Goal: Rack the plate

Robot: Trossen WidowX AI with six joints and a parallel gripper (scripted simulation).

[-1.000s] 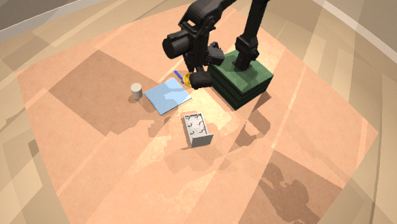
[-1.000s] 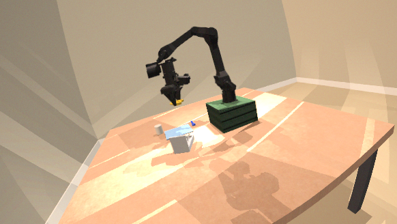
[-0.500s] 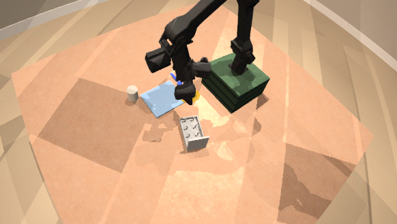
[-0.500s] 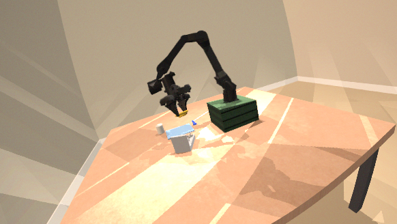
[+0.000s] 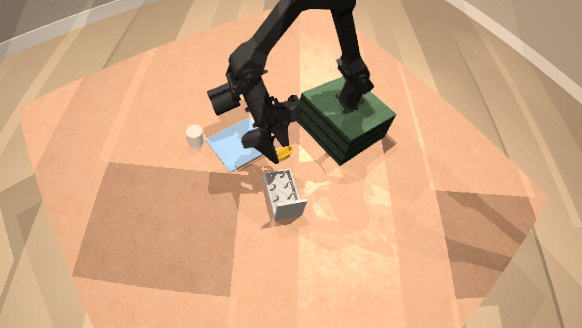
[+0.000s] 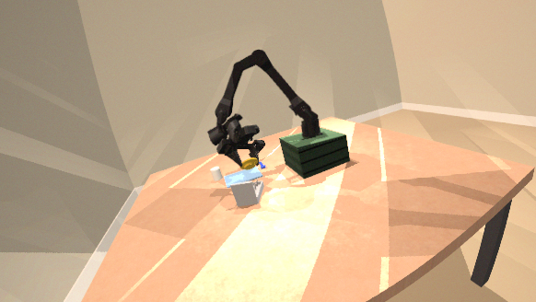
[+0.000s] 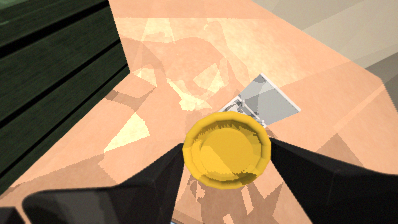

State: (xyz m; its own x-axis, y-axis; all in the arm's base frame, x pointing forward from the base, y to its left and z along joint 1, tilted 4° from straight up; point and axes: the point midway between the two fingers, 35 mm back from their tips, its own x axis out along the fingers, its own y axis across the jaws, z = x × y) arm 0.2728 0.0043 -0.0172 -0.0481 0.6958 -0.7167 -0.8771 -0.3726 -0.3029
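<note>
Now: gripper tip 60 mm above the grey dish rack, 50 mm to the right of it and 30 mm short of it. Also, from my gripper tip: light blue mat: 140 mm to the right, 80 mm below, 20 mm ahead; blue spoon: 190 mm to the right, 80 mm below, 80 mm behind; yellow plate: 10 mm to the right.
</note>
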